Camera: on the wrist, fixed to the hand. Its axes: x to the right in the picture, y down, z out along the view.
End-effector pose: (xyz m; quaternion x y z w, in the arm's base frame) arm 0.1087 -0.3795 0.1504 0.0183 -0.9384 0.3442 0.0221
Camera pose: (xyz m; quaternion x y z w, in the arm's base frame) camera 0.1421 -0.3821 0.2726 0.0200 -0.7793 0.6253 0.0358
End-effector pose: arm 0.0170 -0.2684 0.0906 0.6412 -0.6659 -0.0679 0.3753
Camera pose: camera 0.1347 -0.2220 0.0979 0.7306 -0.6429 0.1600 0.1652
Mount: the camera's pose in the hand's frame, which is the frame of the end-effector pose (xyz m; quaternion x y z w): -0.0267 -0.0825 -0.0924 0.3184 0.0209 -0.0030 0.9477
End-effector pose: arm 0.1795 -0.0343 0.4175 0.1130 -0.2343 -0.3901 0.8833
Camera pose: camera 0.1578 -0.0682 0.2974 0.3972 -0.3275 -0.2954 0.8048
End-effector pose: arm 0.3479 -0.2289 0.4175 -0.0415 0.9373 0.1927 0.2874
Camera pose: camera 0.3373 -0.3415 0.4748 0.0453 0.9555 -0.1175 0.2666
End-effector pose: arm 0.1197 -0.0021 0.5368 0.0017 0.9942 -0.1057 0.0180
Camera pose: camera 0.1425 -0.0633 0.6454 -0.0066 -0.9090 0.4168 0.0046
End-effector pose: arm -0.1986 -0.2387 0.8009 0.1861 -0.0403 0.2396 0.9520
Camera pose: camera -0.1844 -0.2833 0.6831 0.4746 0.0586 0.2409 0.8445
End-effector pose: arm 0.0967 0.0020 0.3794 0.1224 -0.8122 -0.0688 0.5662
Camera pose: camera 0.2020 -0.0674 0.3669 0.3002 -0.7795 0.1943 0.5144
